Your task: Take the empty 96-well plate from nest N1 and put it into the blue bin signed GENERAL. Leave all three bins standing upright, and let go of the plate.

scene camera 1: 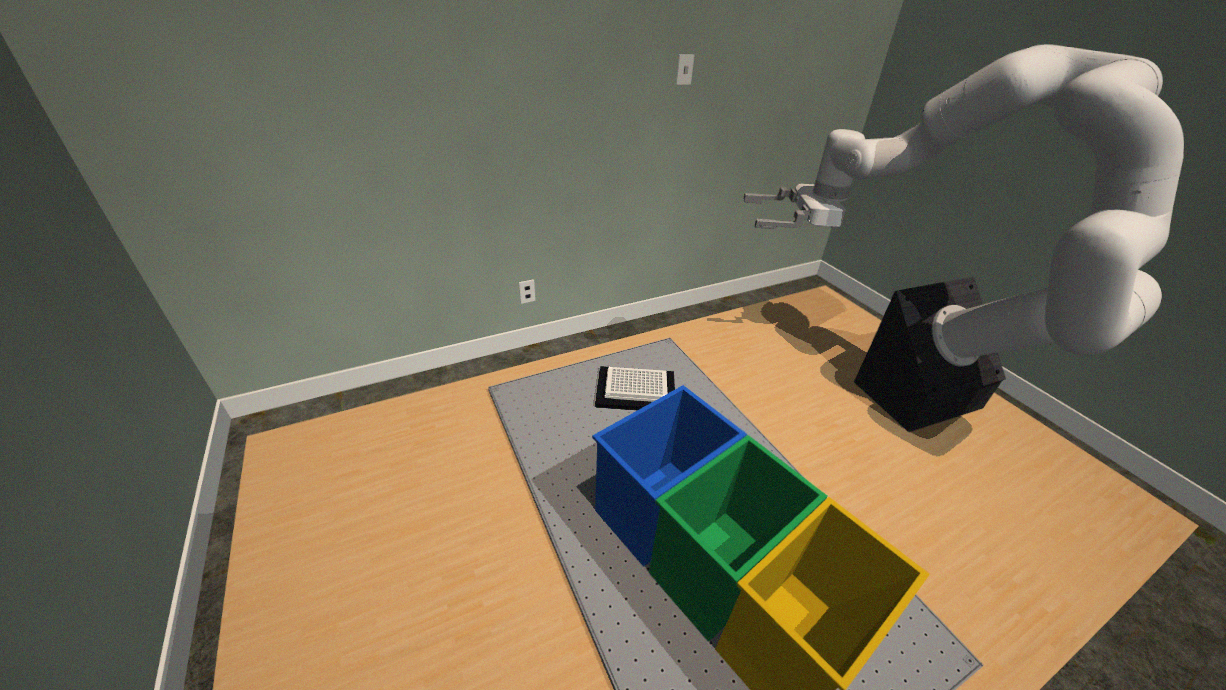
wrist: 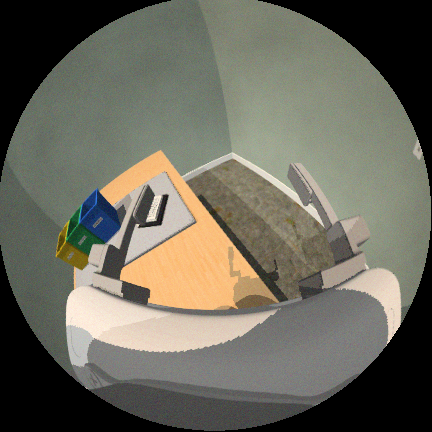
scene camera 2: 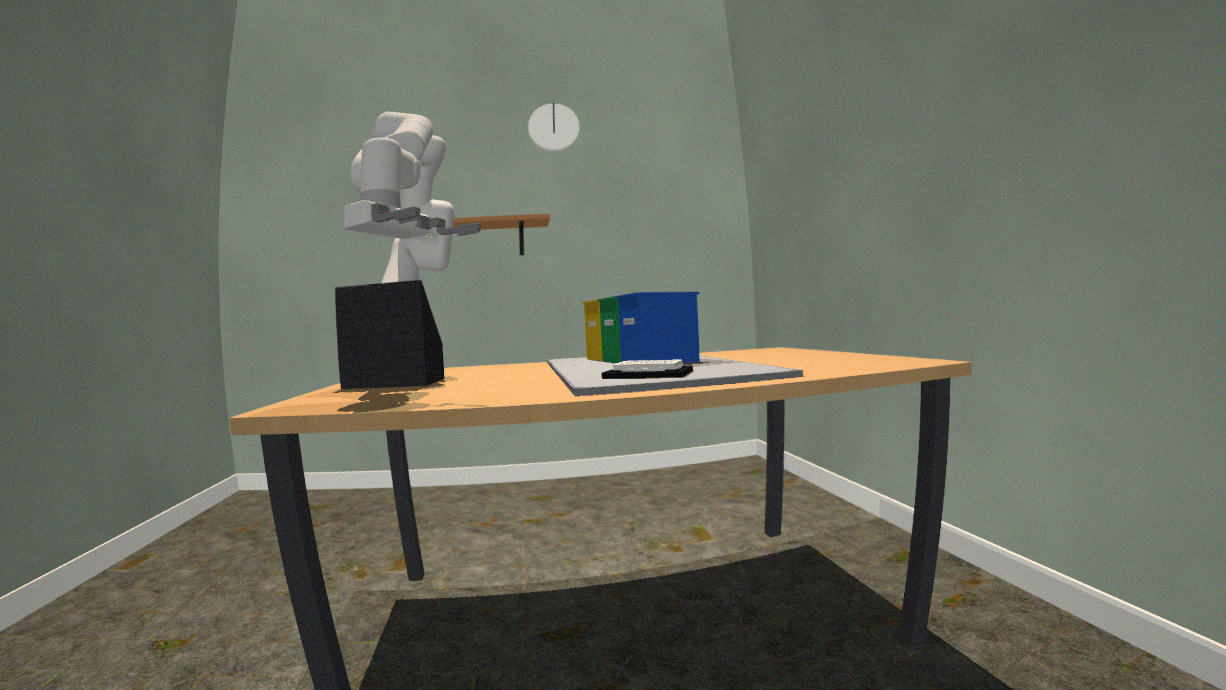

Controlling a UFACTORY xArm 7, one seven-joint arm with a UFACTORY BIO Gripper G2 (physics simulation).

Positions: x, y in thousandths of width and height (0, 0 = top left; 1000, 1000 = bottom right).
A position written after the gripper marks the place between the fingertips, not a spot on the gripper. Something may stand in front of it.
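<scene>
Scene camera 1 shows a blue bin (scene camera 1: 522, 664), a green bin (scene camera 1: 583, 764), a yellow bin (scene camera 1: 669, 875), a white 96-well plate (scene camera 1: 508, 556) and a black nest (scene camera 1: 504, 585). Visible in scene camera 2: the gripper (scene camera 2: 367, 320), the blue bin (scene camera 2: 533, 472), the green bin (scene camera 2: 497, 453) and the yellow bin (scene camera 2: 483, 447). The wrist view contains the blue bin (wrist: 223, 497) and the green bin (wrist: 182, 545).
</scene>
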